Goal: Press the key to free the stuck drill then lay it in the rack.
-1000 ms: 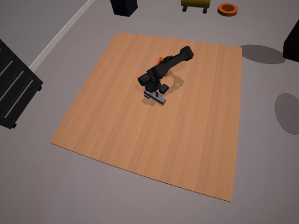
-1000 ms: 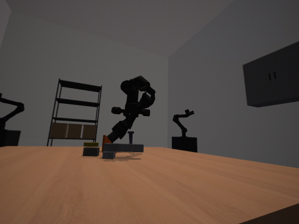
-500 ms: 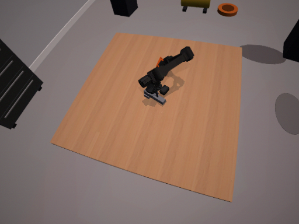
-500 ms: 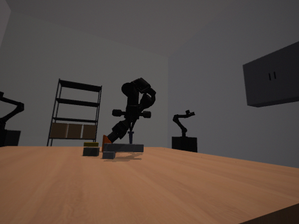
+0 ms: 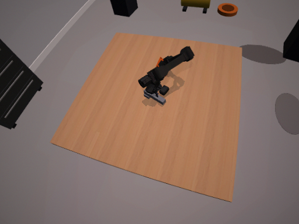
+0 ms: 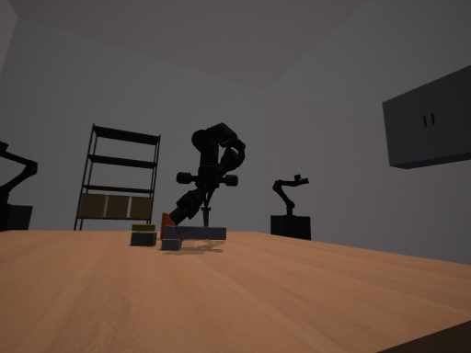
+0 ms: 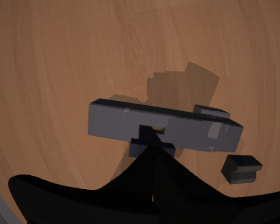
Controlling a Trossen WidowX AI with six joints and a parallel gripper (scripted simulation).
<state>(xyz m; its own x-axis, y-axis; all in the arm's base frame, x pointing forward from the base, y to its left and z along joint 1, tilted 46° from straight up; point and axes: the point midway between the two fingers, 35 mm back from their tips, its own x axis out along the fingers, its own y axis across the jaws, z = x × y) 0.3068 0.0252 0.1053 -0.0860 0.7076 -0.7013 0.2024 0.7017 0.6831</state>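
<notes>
My gripper tip is 30 mm above the dark key. The rest, counted from my gripper tip: olive drill (20 mm behind, 50 mm to the right, 80 mm below); then grey fixture block (10 mm behind, 30 mm to the right, 80 mm below); then dark grey rack (120 mm behind, 180 mm to the right, 110 mm below).
</notes>
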